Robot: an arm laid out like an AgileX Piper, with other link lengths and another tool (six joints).
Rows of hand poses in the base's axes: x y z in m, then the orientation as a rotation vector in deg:
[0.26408 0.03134 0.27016 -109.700 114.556 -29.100]
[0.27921 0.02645 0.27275 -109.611 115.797 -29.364]
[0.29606 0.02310 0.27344 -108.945 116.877 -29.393]
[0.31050 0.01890 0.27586 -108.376 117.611 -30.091]
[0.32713 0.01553 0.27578 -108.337 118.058 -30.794]
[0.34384 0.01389 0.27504 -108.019 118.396 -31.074]
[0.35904 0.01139 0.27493 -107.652 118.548 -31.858]
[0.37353 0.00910 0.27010 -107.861 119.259 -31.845]
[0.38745 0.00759 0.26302 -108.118 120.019 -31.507]
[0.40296 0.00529 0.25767 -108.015 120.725 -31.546]
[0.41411 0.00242 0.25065 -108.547 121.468 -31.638]
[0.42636 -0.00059 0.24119 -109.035 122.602 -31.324]
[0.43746 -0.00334 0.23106 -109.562 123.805 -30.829]
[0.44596 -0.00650 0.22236 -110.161 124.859 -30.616]
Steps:
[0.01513 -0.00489 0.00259 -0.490 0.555 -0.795]
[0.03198 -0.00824 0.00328 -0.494 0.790 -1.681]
[0.04642 -0.01244 0.00570 -0.847 0.651 -2.423]
[0.06305 -0.01581 0.00562 -1.389 0.640 -2.794]
[0.07976 -0.01745 0.00488 -1.500 0.563 -3.151]
[0.09496 -0.01995 0.00477 -1.833 0.182 -3.492]
[0.10945 -0.02224 -0.00006 -2.154 0.708 -3.814]
[0.12337 -0.02375 -0.00714 -2.322 1.400 -4.099]
[0.13888 -0.02605 -0.01249 -2.518 1.738 -4.545]
[0.15003 -0.02892 -0.01951 -3.081 2.422 -4.770]
[0.16228 -0.03193 -0.02897 -3.508 3.445 -5.176]
[0.17338 -0.03468 -0.03910 -3.875 4.589 -5.578]
[0.18188 -0.03784 -0.04780 -4.402 5.588 -5.906]

